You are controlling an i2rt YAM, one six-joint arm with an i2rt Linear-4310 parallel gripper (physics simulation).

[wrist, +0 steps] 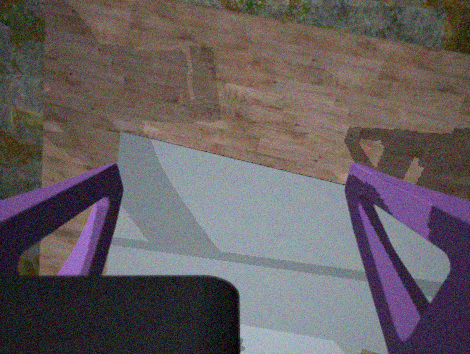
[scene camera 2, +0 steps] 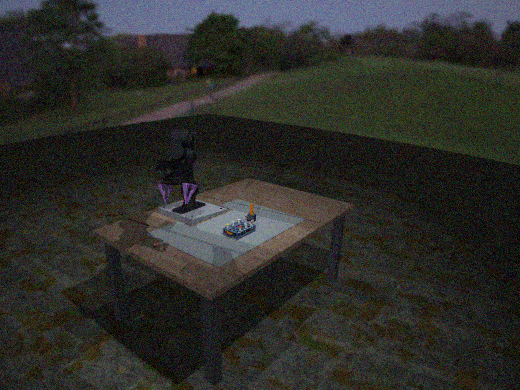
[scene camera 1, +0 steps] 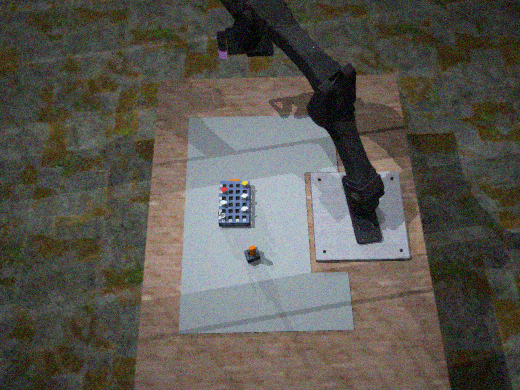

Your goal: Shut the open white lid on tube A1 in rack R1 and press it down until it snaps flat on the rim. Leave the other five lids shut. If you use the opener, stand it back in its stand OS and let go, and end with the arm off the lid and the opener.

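Places are measured from the arm's base along level axes (x ahead, y left, z up), in metres.
Pixels of known places: gripper, fingertip midpoint: [wrist: 234,176] [scene camera 2: 176,203] [scene camera 1: 239,55]; arm's base at its link origin: [scene camera 2: 189,208] [scene camera 1: 361,208].
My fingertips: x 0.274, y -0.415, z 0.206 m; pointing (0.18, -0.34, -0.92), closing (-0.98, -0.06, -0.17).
For each thing: its middle in the pictures, then the offset to it from my fingertips. Level surfaces: height alone.
- blue rack R1 at the middle of its body: [scene camera 1: 234,199] [scene camera 2: 238,226] dx +0.074, dy +0.336, dz -0.194 m
- white lid at the middle of its body: [scene camera 1: 220,213] dx +0.118, dy +0.379, dz -0.171 m
- red lid at the middle of its body: [scene camera 1: 223,189] dx +0.099, dy +0.307, dz -0.178 m
- yellow lid at the middle of its body: [scene camera 1: 244,183] dx +0.039, dy +0.297, dz -0.178 m
- orange opener at the middle of its body: [scene camera 1: 252,252] [scene camera 2: 251,211] dx +0.048, dy +0.497, dz -0.180 m
- pale mat at its surface level: dz -0.226 m
- wooden table at its surface level: dz -0.229 m
The blue rack R1 [scene camera 1: 231,224] [scene camera 2: 239,232] stands on the mat, its labels too small to read. One white lid [scene camera 1: 222,215], at the rack's lower left corner in scene camera 1, looks raised. The red lid [scene camera 1: 224,189], the yellow lid [scene camera 1: 244,183] and several white lids look shut at this size. The orange opener [scene camera 1: 252,248] [scene camera 2: 251,209] stands upright in its dark stand [scene camera 1: 252,257] [scene camera 2: 251,218], beside the rack. My gripper [scene camera 2: 176,202] [wrist: 234,176] is open and empty, high up and well away from both; in scene camera 1 one purple fingertip shows beyond the table's far edge.
The pale mat [scene camera 1: 215,305] [wrist: 280,210] lies on the wooden table [scene camera 1: 162,250] [wrist: 280,90]. The arm's base plate [scene camera 1: 340,247] stands right of the mat in scene camera 1. Arm shadows fall across mat and table. The rack and the opener do not show in the wrist view.
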